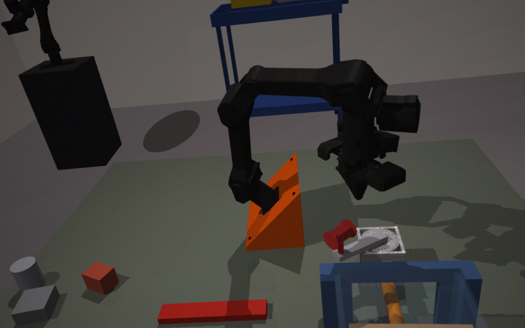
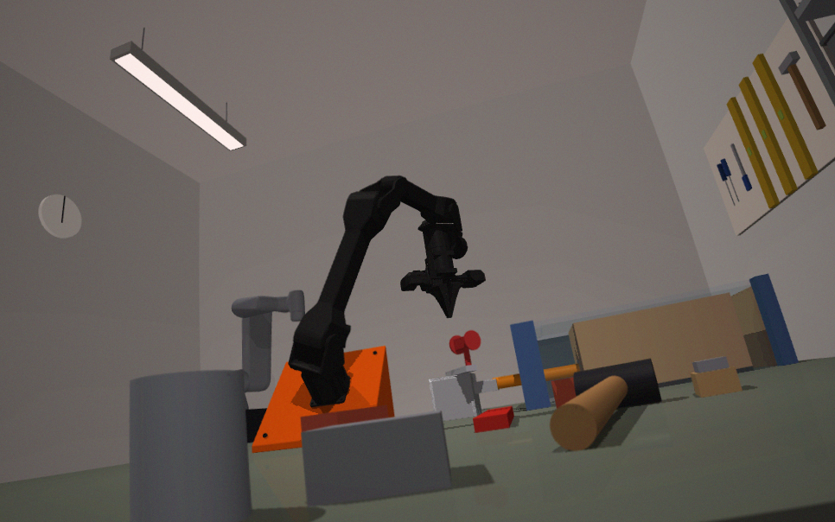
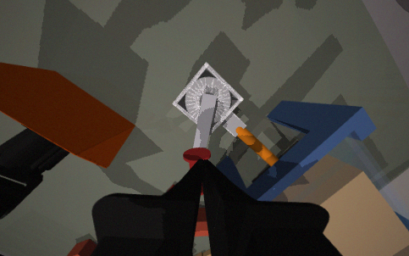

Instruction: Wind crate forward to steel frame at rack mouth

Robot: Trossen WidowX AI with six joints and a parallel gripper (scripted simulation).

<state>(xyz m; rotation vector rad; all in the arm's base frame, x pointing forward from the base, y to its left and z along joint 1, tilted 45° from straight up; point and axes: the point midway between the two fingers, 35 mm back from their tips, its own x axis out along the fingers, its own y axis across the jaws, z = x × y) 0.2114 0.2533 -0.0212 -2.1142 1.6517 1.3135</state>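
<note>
Right now the red knob is 30 mm ahead of my gripper tip, 40 mm to the right of it and 80 mm below it. From my gripper tip the other things lie so: frame (140 mm ahead, 40 mm to the left, 110 mm below); grey crank arm (10 mm ahead, 10 mm to the right, 110 mm below); grey winch (30 mm behind, 40 mm to the left, 180 mm below).
</note>
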